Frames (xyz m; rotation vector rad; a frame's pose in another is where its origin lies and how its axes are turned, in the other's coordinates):
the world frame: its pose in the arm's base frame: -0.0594 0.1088 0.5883 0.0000 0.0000 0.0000
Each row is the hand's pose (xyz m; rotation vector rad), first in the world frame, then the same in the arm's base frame.
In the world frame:
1: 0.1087 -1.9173 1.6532 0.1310 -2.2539 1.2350
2: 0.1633 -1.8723 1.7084 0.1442 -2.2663 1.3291
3: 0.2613 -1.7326 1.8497 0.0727 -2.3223 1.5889
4: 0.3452 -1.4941 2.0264 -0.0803 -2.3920 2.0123
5: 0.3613 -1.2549 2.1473 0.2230 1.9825 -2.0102
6: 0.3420 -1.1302 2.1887 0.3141 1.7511 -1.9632
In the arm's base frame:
1: 0.0493 -1.8085 2.2415 0.1310 -2.2539 1.2350
2: 0.1039 -1.7635 2.2967 0.1442 -2.2663 1.3291
3: 0.2019 -1.6238 2.4380 0.0727 -2.3223 1.5889
4: 0.2858 -1.3853 2.6147 -0.0803 -2.3920 2.0123
5: 0.3019 -1.1461 2.7356 0.2230 1.9825 -2.0102
6: 0.2826 -1.0214 2.7770 0.3141 1.7511 -1.9632

